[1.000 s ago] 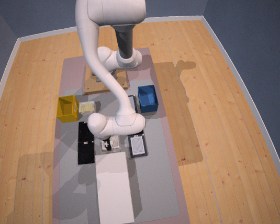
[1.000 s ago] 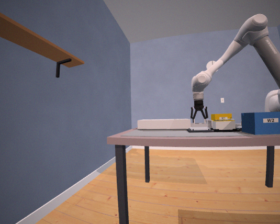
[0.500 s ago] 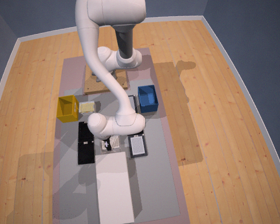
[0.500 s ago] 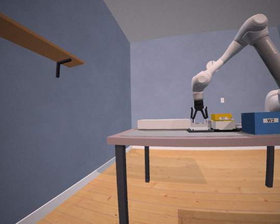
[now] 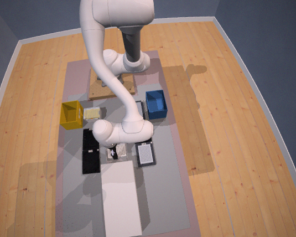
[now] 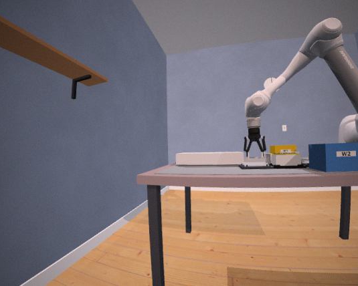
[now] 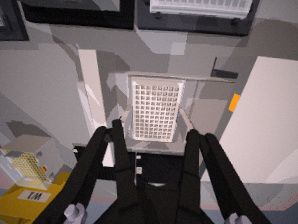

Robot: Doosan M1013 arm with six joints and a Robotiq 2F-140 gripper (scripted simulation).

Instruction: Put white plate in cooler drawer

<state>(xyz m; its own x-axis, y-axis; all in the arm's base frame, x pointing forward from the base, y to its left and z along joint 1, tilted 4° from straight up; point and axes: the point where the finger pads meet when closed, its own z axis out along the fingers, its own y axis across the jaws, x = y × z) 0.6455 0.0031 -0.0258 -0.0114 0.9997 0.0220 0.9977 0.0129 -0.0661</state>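
Right now the white plate is 20 mm below my hand. The rest, counted from my hand: cooler CD (170 mm ahead, 10 mm below); drawer (40 mm ahead, 20 mm below); black nest N2 (190 mm to the right, 50 mm ahead, 40 mm below).
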